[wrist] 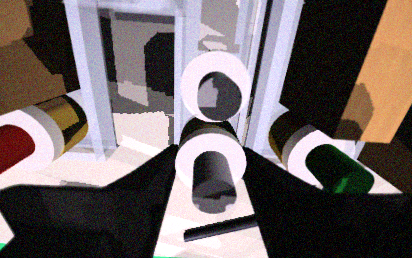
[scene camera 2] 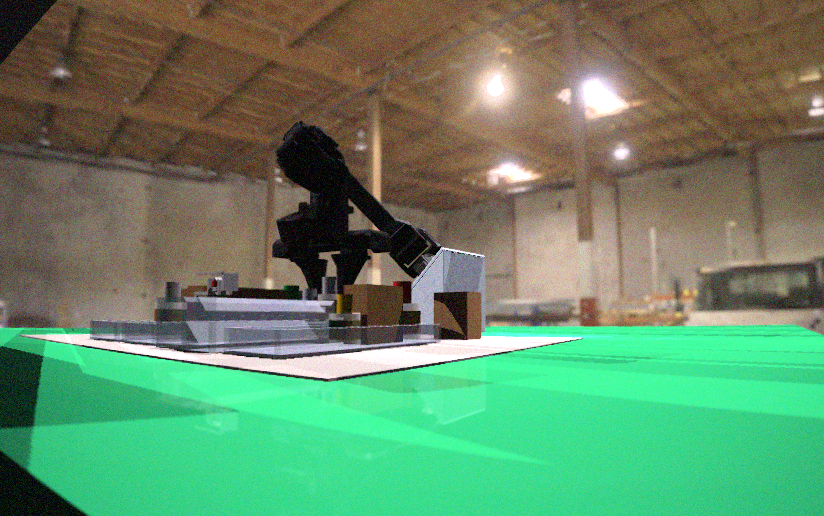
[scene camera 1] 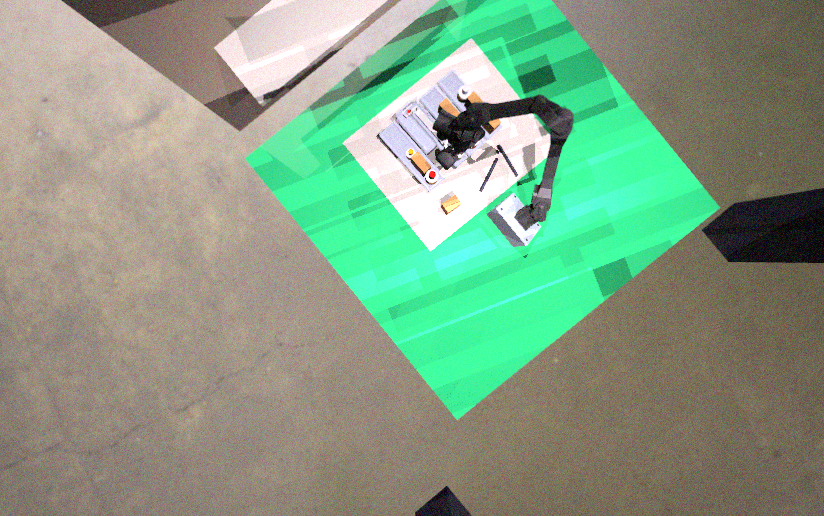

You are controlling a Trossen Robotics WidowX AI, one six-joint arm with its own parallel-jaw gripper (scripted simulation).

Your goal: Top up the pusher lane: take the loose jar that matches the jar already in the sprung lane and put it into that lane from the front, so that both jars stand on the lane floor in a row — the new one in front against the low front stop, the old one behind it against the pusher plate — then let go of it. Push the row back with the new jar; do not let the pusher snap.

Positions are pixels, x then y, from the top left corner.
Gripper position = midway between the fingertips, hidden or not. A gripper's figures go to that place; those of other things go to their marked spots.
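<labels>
My gripper [scene camera 2: 329,304]: 77 cm from the lens. Lane rack [scene camera 2: 189,323]: 56 cm from the lens.
</labels>
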